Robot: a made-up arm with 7 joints. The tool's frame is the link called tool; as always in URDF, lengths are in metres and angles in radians. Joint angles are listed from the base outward.
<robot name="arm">
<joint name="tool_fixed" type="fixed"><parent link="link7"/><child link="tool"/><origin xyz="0.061 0.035 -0.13" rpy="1.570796 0 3.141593"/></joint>
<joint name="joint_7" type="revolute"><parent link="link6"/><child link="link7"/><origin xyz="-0.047 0.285 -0.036" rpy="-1.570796 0 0"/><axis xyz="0 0 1"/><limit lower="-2.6" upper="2.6"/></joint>
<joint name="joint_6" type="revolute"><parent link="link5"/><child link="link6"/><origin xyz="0.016 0.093 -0.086" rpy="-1.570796 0 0"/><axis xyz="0 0 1"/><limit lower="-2.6" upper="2.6"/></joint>
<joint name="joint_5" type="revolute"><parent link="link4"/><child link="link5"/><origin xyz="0.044 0.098 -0.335" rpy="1.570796 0 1.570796"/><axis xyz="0 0 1"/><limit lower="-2.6" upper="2.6"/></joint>
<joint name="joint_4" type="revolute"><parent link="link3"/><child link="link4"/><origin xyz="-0.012 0.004 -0.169" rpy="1.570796 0 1.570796"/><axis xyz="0 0 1"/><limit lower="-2.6" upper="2.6"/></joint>
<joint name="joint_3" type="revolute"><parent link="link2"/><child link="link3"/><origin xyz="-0.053 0.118 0.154" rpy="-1.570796 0 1.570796"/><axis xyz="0 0 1"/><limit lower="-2.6" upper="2.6"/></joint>
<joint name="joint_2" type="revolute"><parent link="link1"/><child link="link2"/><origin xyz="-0.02 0.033 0.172" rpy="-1.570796 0 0"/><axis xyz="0 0 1"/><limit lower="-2.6" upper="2.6"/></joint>
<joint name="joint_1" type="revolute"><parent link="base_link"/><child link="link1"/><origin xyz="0 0 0.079"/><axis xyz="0 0 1"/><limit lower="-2.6" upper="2.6"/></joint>
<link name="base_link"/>
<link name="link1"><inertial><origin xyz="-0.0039 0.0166 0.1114"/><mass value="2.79"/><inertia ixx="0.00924" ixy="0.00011" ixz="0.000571" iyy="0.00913" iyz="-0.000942" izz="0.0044"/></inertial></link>
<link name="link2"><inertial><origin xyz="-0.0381 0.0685 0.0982"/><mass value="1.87"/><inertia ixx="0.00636" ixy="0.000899" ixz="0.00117" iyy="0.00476" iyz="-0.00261" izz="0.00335"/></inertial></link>
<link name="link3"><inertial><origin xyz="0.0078 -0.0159 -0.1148"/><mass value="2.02"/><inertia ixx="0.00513" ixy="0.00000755" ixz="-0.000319" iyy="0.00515" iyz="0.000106" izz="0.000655"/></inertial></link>
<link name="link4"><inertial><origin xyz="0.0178 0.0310 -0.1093"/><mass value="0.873"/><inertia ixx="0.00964" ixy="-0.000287" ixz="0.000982" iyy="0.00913" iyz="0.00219" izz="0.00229"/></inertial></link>
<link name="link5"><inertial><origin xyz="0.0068 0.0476 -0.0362"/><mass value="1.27"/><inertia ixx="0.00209" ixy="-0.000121" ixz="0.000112" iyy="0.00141" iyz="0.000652" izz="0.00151"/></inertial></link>
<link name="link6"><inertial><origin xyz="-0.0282 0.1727 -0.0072"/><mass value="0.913"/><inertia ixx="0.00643" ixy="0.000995" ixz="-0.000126" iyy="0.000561" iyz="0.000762" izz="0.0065"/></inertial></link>
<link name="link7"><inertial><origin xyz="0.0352 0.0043 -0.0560"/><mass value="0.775"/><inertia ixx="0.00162" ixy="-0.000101" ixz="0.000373" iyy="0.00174" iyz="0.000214" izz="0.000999"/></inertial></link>
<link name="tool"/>
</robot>
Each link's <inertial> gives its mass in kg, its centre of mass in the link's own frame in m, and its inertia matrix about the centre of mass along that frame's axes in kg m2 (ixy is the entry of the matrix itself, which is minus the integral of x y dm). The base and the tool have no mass. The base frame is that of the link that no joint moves.
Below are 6 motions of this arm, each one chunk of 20 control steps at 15 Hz.
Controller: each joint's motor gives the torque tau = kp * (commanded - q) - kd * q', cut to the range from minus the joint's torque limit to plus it. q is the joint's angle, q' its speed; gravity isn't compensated. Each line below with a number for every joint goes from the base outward.
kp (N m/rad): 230 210 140 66 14 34 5.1
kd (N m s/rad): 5 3.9 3.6 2.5 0.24 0.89 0.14
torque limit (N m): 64 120 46 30 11 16 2.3
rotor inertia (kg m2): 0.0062 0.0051 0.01 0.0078 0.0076 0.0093 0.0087
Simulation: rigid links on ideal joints. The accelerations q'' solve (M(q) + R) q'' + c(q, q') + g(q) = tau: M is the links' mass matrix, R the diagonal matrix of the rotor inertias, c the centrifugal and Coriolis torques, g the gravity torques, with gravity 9.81 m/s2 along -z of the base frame. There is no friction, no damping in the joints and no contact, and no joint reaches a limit. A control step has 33 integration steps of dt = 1/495 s. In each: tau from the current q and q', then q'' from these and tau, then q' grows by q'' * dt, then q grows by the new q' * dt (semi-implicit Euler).
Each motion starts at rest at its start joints. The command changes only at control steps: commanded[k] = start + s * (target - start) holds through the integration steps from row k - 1 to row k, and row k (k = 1, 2, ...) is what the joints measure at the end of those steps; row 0 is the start. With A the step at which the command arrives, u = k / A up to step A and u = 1 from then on. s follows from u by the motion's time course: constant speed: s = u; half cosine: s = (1 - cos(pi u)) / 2; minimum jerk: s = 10 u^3 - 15 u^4 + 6 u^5; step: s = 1 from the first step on.
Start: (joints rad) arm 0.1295 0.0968 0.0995 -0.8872 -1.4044 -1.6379 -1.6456
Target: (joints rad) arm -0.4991 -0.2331 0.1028 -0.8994 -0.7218 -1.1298 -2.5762
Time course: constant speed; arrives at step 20
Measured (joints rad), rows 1 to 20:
1: 0.0917 0.1006 0.1032 -0.8884 -1.3359 -1.6152 -1.6703
2: 0.0576 0.0764 0.0952 -0.8931 -1.2413 -1.5899 -1.7270
3: 0.0301 0.0461 0.0785 -0.8906 -1.1155 -1.5503 -1.7890
4: 0.0009 0.0202 0.0656 -0.8888 -0.9650 -1.5118 -1.8412
5: -0.0299 -0.0013 0.0565 -0.8895 -0.8382 -1.4805 -1.8829
6: -0.0615 -0.0182 0.0531 -0.8919 -0.7703 -1.4548 -1.9222
7: -0.0933 -0.0321 0.0567 -0.8936 -0.7691 -1.4311 -1.9652
8: -0.1254 -0.0449 0.0654 -0.8921 -0.8134 -1.4058 -2.0134
9: -0.1584 -0.0575 0.0773 -0.8871 -0.8616 -1.3776 -2.0654
10: -0.1920 -0.0717 0.0892 -0.8796 -0.8773 -1.3457 -2.1187
11: -0.2247 -0.0897 0.0961 -0.8718 -0.8465 -1.3109 -2.1706
12: -0.2555 -0.1111 0.0950 -0.8670 -0.7746 -1.2770 -2.2180
13: -0.2851 -0.1325 0.0875 -0.8683 -0.6815 -1.2494 -2.2580
14: -0.3149 -0.1511 0.0785 -0.8755 -0.5969 -1.2296 -2.2920
15: -0.3453 -0.1667 0.0726 -0.8844 -0.5474 -1.2139 -2.3262
16: -0.3763 -0.1810 0.0719 -0.8900 -0.5400 -1.1958 -2.3673
17: -0.4080 -0.1952 0.0760 -0.8898 -0.5567 -1.1720 -2.4169
18: -0.4405 -0.2103 0.0829 -0.8846 -0.5672 -1.1429 -2.4705
19: -0.4735 -0.2270 0.0895 -0.8773 -0.5495 -1.1104 -2.5223
20: -0.5058 -0.2459 0.0929 -0.8714 -0.5019 -1.0780 -2.5681

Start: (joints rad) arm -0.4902 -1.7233 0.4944 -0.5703 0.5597 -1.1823 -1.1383
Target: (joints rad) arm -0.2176 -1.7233 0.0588 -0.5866 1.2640 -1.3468 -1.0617
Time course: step
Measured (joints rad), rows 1 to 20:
1: -0.3240 -1.7212 0.1874 -0.4992 0.8745 -1.2239 -1.0890
2: -0.0914 -1.7358 -0.0290 -0.6071 1.3378 -1.3704 -1.0533
3: -0.1296 -1.7335 -0.0462 -0.5998 1.5484 -1.4014 -1.0224
4: -0.2216 -1.7225 0.0809 -0.5633 1.4733 -1.2913 -1.0678
5: -0.2716 -1.7162 0.1311 -0.5428 1.2015 -1.2292 -1.1485
6: -0.2488 -1.7174 0.0886 -0.5652 0.9293 -1.2863 -1.1218
7: -0.1970 -1.7192 0.0353 -0.6046 0.7635 -1.3425 -1.0182
8: -0.1961 -1.7181 0.0253 -0.6213 0.7269 -1.3678 -0.9700
9: -0.2183 -1.7175 0.0484 -0.6075 0.8271 -1.3534 -1.0000
10: -0.2272 -1.7198 0.0654 -0.5812 1.0154 -1.3083 -1.0565
11: -0.2234 -1.7202 0.0707 -0.5666 1.1958 -1.2826 -1.0958
12: -0.2155 -1.7209 0.0668 -0.5656 1.2748 -1.2848 -1.0992
13: -0.2116 -1.7215 0.0602 -0.5713 1.2208 -1.2941 -1.0811
14: -0.2170 -1.7201 0.0585 -0.5794 1.0775 -1.3057 -1.0628
15: -0.2228 -1.7189 0.0589 -0.5872 0.9307 -1.3197 -1.0475
16: -0.2188 -1.7182 0.0549 -0.5927 0.8581 -1.3267 -1.0335
17: -0.2134 -1.7185 0.0508 -0.5934 0.8839 -1.3250 -1.0298
18: -0.2156 -1.7193 0.0535 -0.5887 0.9770 -1.3196 -1.0418
19: -0.2198 -1.7196 0.0607 -0.5808 1.0809 -1.3105 -1.0603
20: -0.2198 -1.7199 0.0647 -0.5748 1.1441 -1.2999 -1.0734

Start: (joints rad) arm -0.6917 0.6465 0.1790 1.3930 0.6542 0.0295 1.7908
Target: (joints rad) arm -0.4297 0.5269 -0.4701 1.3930 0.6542 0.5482 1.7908
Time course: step
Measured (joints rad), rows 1 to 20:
1: -0.3530 0.5736 -0.3004 1.3443 0.4075 0.3074 1.6372
2: -0.3499 0.5087 -0.4780 1.2931 0.4865 0.5635 1.7512
3: -0.4931 0.5608 -0.5157 1.4451 0.7409 0.5566 1.8787
4: -0.4850 0.5567 -0.5917 1.4738 0.6897 0.6403 1.8606
5: -0.4633 0.5636 -0.5612 1.4727 0.4951 0.6371 1.8647
6: -0.4278 0.5784 -0.5050 1.4425 0.4114 0.5320 1.8539
7: -0.4031 0.5748 -0.4601 1.4004 0.4706 0.4436 1.7843
8: -0.4022 0.5566 -0.4435 1.3773 0.5554 0.4363 1.7178
9: -0.4175 0.5498 -0.4600 1.3858 0.5939 0.4807 1.7283
10: -0.4357 0.5571 -0.4939 1.4143 0.5819 0.5299 1.7906
11: -0.4455 0.5658 -0.5209 1.4382 0.5401 0.5599 1.8372
12: -0.4431 0.5694 -0.5238 1.4443 0.5086 0.5610 1.8442
13: -0.4339 0.5672 -0.5069 1.4335 0.5131 0.5363 1.8215
14: -0.4252 0.5619 -0.4867 1.4162 0.5405 0.5073 1.7888
15: -0.4213 0.5584 -0.4762 1.4049 0.5566 0.4941 1.7677
16: -0.4231 0.5595 -0.4788 1.4056 0.5492 0.4993 1.7708
17: -0.4281 0.5633 -0.4896 1.4149 0.5337 0.5138 1.7903
18: -0.4327 0.5655 -0.4999 1.4241 0.5273 0.5278 1.8080
19: -0.4346 0.5646 -0.5035 1.4276 0.5330 0.5339 1.8129
20: -0.4332 0.5624 -0.5001 1.4250 0.5426 0.5301 1.8061

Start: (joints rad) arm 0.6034 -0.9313 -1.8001 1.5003 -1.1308 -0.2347 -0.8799
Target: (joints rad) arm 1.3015 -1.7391 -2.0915 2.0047 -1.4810 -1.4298 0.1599
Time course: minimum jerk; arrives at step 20
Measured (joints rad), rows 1 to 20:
1: 0.5997 -0.8969 -1.8220 1.4620 -1.1156 -0.2267 -0.8778
2: 0.6102 -0.8907 -1.8650 1.4504 -1.1401 -0.2434 -0.8580
3: 0.6272 -0.9023 -1.8810 1.4763 -1.2014 -0.2863 -0.8135
4: 0.6487 -0.9313 -1.8851 1.5011 -1.2294 -0.3352 -0.7652
5: 0.6809 -0.9744 -1.8875 1.5152 -1.2246 -0.3886 -0.7277
6: 0.7229 -1.0296 -1.8917 1.5321 -1.2194 -0.4564 -0.6850
7: 0.7726 -1.0933 -1.9014 1.5582 -1.2338 -0.5483 -0.6186
8: 0.8285 -1.1619 -1.9185 1.5911 -1.2692 -0.6645 -0.5286
9: 0.8895 -1.2325 -1.9415 1.6289 -1.3178 -0.7957 -0.4277
10: 0.9549 -1.3034 -1.9673 1.6724 -1.3706 -0.9275 -0.3266
11: 1.0227 -1.3736 -1.9939 1.7213 -1.4226 -1.0481 -0.2296
12: 1.0892 -1.4415 -2.0198 1.7730 -1.4726 -1.1536 -0.1376
13: 1.1503 -1.5046 -2.0435 1.8224 -1.5186 -1.2457 -0.0525
14: 1.2029 -1.5600 -2.0635 1.8647 -1.5569 -1.3262 0.0220
15: 1.2449 -1.6058 -2.0784 1.8976 -1.5836 -1.3945 0.0820
16: 1.2754 -1.6412 -2.0875 1.9209 -1.5960 -1.4480 0.1254
17: 1.2944 -1.6660 -2.0910 1.9351 -1.5938 -1.4852 0.1524
18: 1.3032 -1.6811 -2.0896 1.9415 -1.5796 -1.5070 0.1647
19: 1.3042 -1.6882 -2.0850 1.9416 -1.5582 -1.5168 0.1655
20: 1.3014 -1.6908 -2.0788 1.9380 -1.5354 -1.5203 0.1599

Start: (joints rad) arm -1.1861 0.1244 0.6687 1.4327 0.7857 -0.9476 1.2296
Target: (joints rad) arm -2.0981 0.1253 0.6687 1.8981 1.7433 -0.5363 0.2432
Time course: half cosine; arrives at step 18
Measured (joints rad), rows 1 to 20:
1: -1.1968 0.1440 0.7035 1.4371 0.7625 -0.9600 1.2197
2: -1.2175 0.1636 0.7485 1.4355 0.7125 -0.9968 1.1823
3: -1.2353 0.1675 0.7571 1.4290 0.6882 -1.0105 1.1252
4: -1.2652 0.1631 0.7424 1.4342 0.7139 -0.9931 1.0697
5: -1.3259 0.1601 0.7336 1.4622 0.7790 -0.9574 1.0173
6: -1.4130 0.1597 0.7353 1.5115 0.8646 -0.9075 0.9599
7: -1.5077 0.1578 0.7327 1.5671 0.9605 -0.8537 0.8938
8: -1.5943 0.1548 0.7220 1.6158 1.0656 -0.8090 0.8161
9: -1.6700 0.1540 0.7136 1.6561 1.1664 -0.7780 0.7254
10: -1.7412 0.1565 0.7131 1.6898 1.2374 -0.7547 0.6305
11: -1.8127 0.1608 0.7173 1.7190 1.2788 -0.7303 0.5490
12: -1.8837 0.1648 0.7210 1.7473 1.3193 -0.7036 0.4844
13: -1.9503 0.1663 0.7205 1.7781 1.3813 -0.6759 0.4250
14: -2.0089 0.1643 0.7151 1.8110 1.4599 -0.6474 0.3646
15: -2.0566 0.1604 0.7080 1.8419 1.5342 -0.6202 0.3111
16: -2.0903 0.1576 0.7030 1.8650 1.5845 -0.6005 0.2731
17: -2.1082 0.1578 0.7020 1.8768 1.6016 -0.5923 0.2531
18: -2.1105 0.1603 0.7044 1.8773 1.5899 -0.5946 0.2506
19: -2.1024 0.1636 0.7097 1.8697 1.5659 -0.6016 0.2593
20: -2.0935 0.1664 0.7164 1.8602 1.5462 -0.6065 0.2675

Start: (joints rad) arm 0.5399 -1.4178 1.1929 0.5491 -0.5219 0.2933 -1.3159
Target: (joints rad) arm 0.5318 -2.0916 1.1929 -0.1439 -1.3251 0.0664 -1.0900
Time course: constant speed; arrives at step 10
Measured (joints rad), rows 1 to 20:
1: 0.5366 -1.4640 1.1980 0.4761 -0.6533 0.2815 -1.3112
2: 0.5306 -1.5142 1.2052 0.3649 -0.8573 0.2217 -1.2809
3: 0.5243 -1.5680 1.2068 0.2588 -0.9883 0.1416 -1.2290
4: 0.5286 -1.6407 1.1955 0.1848 -1.0328 0.1099 -1.1940
5: 0.5416 -1.7239 1.1789 0.1350 -1.0445 0.1264 -1.1875
6: 0.5496 -1.8011 1.1682 0.0824 -1.0837 0.1377 -1.1853
7: 0.5451 -1.8676 1.1660 0.0123 -1.1725 0.1150 -1.1670
8: 0.5328 -1.9291 1.1675 -0.0688 -1.2814 0.0728 -1.1382
9: 0.5253 -1.9957 1.1659 -0.1436 -1.3588 0.0419 -1.1140
10: 0.5279 -2.0697 1.1605 -0.2070 -1.4067 0.0330 -1.0984
11: 0.5413 -2.0637 1.1513 -0.2156 -1.3902 0.0372 -1.0949
12: 0.5437 -2.0626 1.1443 -0.2261 -1.3937 0.0323 -1.0994
13: 0.5407 -2.0616 1.1465 -0.2277 -1.4052 0.0270 -1.1008
14: 0.5352 -2.0624 1.1526 -0.2216 -1.3994 0.0273 -1.0975
15: 0.5297 -2.0636 1.1593 -0.2138 -1.3876 0.0355 -1.0987
16: 0.5257 -2.0640 1.1638 -0.2093 -1.3821 0.0434 -1.1044
17: 0.5247 -2.0635 1.1646 -0.2090 -1.3837 0.0444 -1.1074
18: 0.5272 -2.0630 1.1620 -0.2114 -1.3887 0.0403 -1.1050
19: 0.5316 -2.0628 1.1576 -0.2147 -1.3931 0.0354 -1.1008
20: 0.5355 -2.0629 1.1537 -0.2177 -1.3953 0.0324 -1.0984

